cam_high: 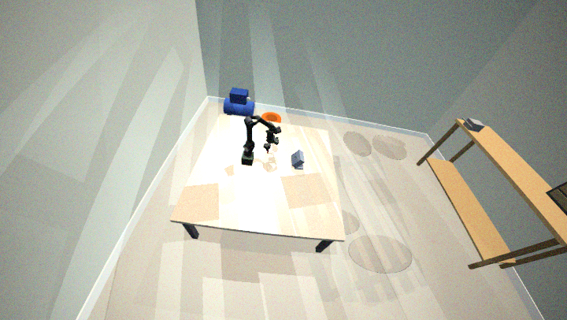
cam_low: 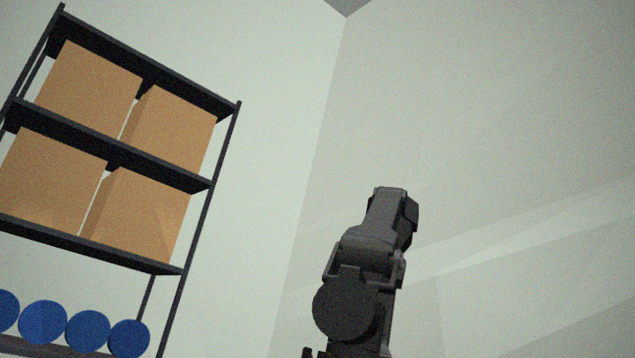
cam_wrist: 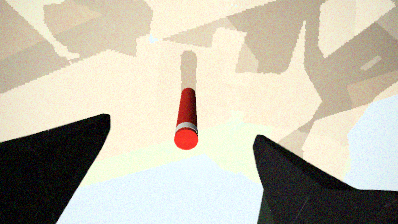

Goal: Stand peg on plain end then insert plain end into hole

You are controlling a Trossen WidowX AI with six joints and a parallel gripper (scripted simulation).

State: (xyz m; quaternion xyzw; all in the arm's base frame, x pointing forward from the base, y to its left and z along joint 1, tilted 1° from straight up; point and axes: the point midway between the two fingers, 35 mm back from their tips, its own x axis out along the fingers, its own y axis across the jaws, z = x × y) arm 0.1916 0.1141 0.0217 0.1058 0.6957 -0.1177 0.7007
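The red peg lies 2 cm below my gripper tip. Also, from my gripper tip: grey sloped panel: 27 cm ahead, 13 cm to the right.
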